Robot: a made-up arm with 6 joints. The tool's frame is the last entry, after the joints.
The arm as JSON. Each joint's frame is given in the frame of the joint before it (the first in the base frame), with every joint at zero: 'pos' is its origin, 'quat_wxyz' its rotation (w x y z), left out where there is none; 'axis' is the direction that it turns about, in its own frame. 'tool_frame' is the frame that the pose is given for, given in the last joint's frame.
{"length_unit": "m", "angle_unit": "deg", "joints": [
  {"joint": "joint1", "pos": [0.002, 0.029, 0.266], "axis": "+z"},
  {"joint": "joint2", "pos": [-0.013, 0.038, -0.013], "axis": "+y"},
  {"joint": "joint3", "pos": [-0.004, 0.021, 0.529], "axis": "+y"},
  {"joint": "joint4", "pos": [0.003, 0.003, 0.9], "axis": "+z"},
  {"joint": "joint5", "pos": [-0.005, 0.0, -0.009], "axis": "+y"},
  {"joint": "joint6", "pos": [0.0, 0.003, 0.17], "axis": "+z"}
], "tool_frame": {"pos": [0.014, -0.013, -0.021], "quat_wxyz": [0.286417, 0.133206, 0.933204, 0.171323]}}
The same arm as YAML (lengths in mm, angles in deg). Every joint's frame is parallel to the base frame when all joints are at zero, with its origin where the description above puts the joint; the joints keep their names.
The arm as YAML. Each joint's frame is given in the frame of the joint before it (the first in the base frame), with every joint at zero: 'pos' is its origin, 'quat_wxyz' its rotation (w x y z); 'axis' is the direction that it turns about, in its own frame. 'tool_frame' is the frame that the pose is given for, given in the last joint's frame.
length_unit: mm
angle_unit: deg
joints:
  - joint: joint1
    pos: [2.0, 29.0, 266.0]
    quat_wxyz: [1.0, 0.0, 0.0, 0.0]
    axis: [0.0, 0.0, 1.0]
  - joint: joint2
    pos: [-13.0, 38.0, -13.0]
    quat_wxyz: [1.0, 0.0, 0.0, 0.0]
    axis: [0.0, 1.0, 0.0]
  - joint: joint3
    pos: [-4.0, 21.0, 529.0]
    quat_wxyz: [1.0, 0.0, 0.0, 0.0]
    axis: [0.0, 1.0, 0.0]
  - joint: joint4
    pos: [3.0, 3.0, 900.0]
    quat_wxyz: [1.0, 0.0, 0.0, 0.0]
    axis: [0.0, 0.0, 1.0]
  - joint: joint5
    pos: [-5.0, 0.0, -9.0]
    quat_wxyz: [1.0, 0.0, 0.0, 0.0]
    axis: [0.0, 1.0, 0.0]
  - joint: joint6
    pos: [0.0, 3.0, 170.0]
    quat_wxyz: [1.0, 0.0, 0.0, 0.0]
    axis: [0.0, 0.0, 1.0]
tool_frame:
  pos: [14.0, -13.0, -21.0]
  quat_wxyz: [0.286417, 0.133206, 0.933204, 0.171323]

